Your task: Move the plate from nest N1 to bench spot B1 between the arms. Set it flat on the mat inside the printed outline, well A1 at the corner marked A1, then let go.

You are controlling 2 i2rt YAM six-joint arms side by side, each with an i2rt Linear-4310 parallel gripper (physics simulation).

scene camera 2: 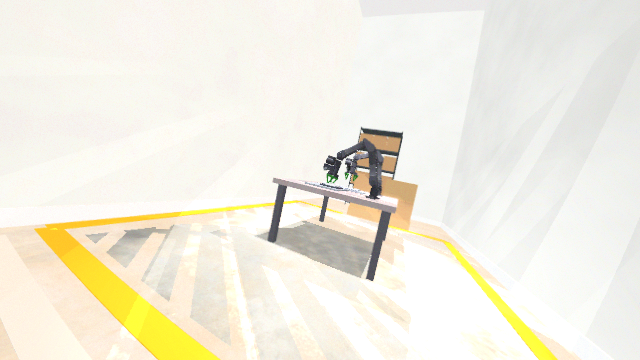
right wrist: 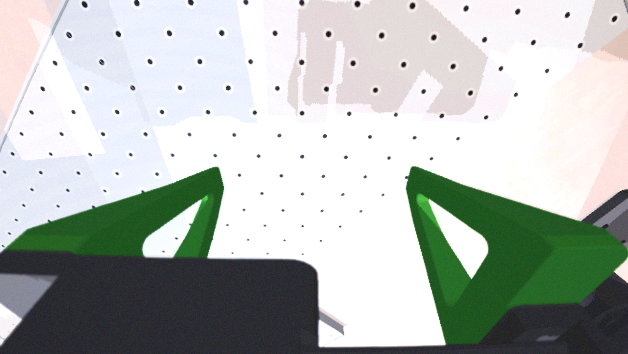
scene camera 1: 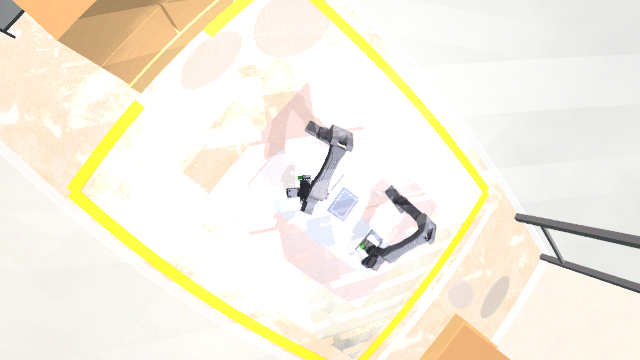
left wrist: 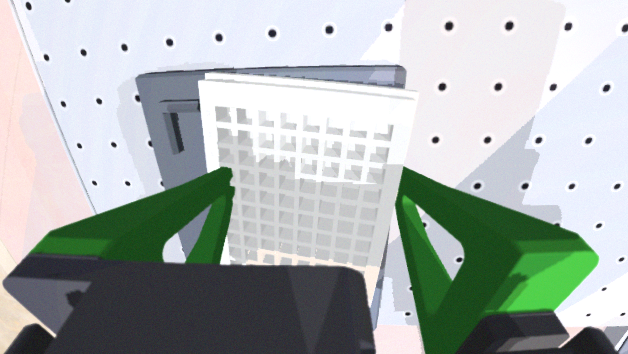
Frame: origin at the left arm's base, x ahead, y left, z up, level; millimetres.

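Seen in the pictures: left gripper, fingertip midpoint: (scene camera 2: 329,184) (scene camera 1: 365,247) (left wrist: 313,177); right gripper, fingertip midpoint: (scene camera 2: 349,180) (right wrist: 314,177); left arm's base at its link origin: (scene camera 2: 372,198) (scene camera 1: 396,199); right arm's base at its link origin: (scene camera 1: 322,134).
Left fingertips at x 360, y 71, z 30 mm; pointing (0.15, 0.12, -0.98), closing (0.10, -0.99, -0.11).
Note:
Pixels of each thing's top centre, then the offset from my left fingertips to it. "pt": a spot on its surface instead. Level surfaces: height alone.
- white multiwell plate at its top centre: (left wrist: 295,232) (scene camera 1: 368,246) dy +5, dx -21, dz +16 mm
- dark grey nest at a spot on its surface: (left wrist: 150,90) pt dy +80, dx +30, dz -5 mm
- blue-grey mat at its surface level: dz -15 mm
- light perforated board at its surface level: dz -17 mm
- table at its surface level: dz -35 mm
The white multiwell plate (left wrist: 300,200) stands between the green fingers in the left wrist view, over or on the dark grey nest (left wrist: 150,90). It is offset and slightly turned against the nest; contact beneath is hidden. My left gripper (scene camera 1: 362,246) (scene camera 2: 332,178) (left wrist: 313,177) is shut on the plate, a fingertip against each long side. Well A1 cannot be made out. My right gripper (scene camera 1: 301,178) (scene camera 2: 351,176) (right wrist: 314,177) is open and empty, above the perforated board. The blue-grey mat (scene camera 1: 343,204) with a printed outline lies between the two arms.
A light perforated board (left wrist: 300,52) (right wrist: 250,47) lies under both grippers on the table (scene camera 2: 340,194). Each arm curves from its base to its gripper. A shelf unit (scene camera 2: 381,133) stands behind the table, and an orange-brown box (scene camera 1: 462,342) stands at the lower right.

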